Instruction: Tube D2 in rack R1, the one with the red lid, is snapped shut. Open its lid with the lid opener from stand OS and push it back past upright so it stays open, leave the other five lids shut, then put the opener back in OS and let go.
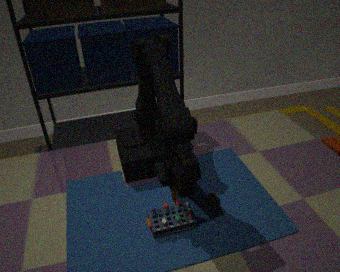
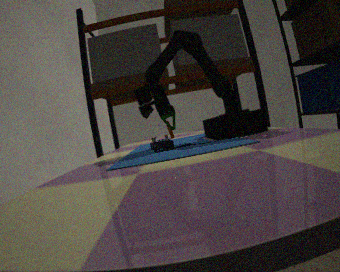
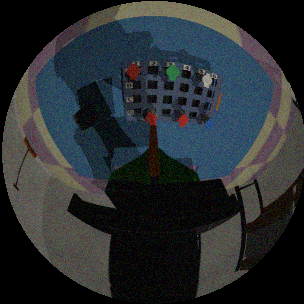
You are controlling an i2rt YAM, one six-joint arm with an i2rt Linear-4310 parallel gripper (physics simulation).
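Where they show: gripper, fingertip midpoint: [image 1: 172, 189] [image 2: 173, 129] [image 3: 153, 151]; arm's base, origin of the base link: [image 1: 148, 137] [image 2: 232, 114].
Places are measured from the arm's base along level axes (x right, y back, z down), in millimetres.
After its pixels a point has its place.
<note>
Rack R1 [image 1: 158, 230] @(x 106, y -381, z 58 mm) [image 2: 162, 145] @(x 25, y -343, z 80 mm) [image 3: 173, 92] @(x 49, y -346, z 58 mm) lies on the blue mat [image 1: 101, 216] @(x 243, y -236, z 88 mm) [image 2: 196, 151] @(x -257, y -263, z 88 mm) [image 3: 241, 113] @(x 216, y -314, z 88 mm). It holds several tubes with coloured lids. The red lid of D2 [image 1: 177, 202] @(x 22, y -321, z 38 mm) [image 3: 151, 118] @(x 20, y -320, z 38 mm) is at the rack edge nearest the arm. My gripper [image 1: 174, 189] @(x 19, y -281, z 21 mm) [image 2: 168, 116] [image 3: 154, 149] @(x 19, y -281, z 21 mm) is shut on the lid opener [image 1: 174, 194] @(x 23, y -302, z 21 mm) [image 2: 171, 132] @(x 15, y -294, z 30 mm) [image 3: 154, 147] @(x 22, y -308, z 2 mm), which has a green handle and a brown shaft. The shaft tip touches the D2 lid. I cannot tell how far that lid is tilted. Stand OS [image 3: 83, 117] @(x -85, y -333, z 56 mm) is a small dark block in shadow beside the rack.
The other lids are red [image 3: 132, 70] @(x 7, y -379, z 40 mm), green [image 3: 172, 71] @(x 46, y -375, z 40 mm), white [image 3: 207, 80] @(x 85, y -369, z 40 mm), red [image 3: 183, 120] @(x 59, y -314, z 40 mm) and blue [image 3: 209, 123] @(x 97, y -310, z 40 mm). The arm's base [image 1: 131, 156] @(x 93, y -85, z 3 mm) [image 2: 236, 124] @(x -107, y -44, z 41 mm) stands at the mat's back edge. A shelf rack [image 1: 181, 54] with blue bins is behind it.
</note>
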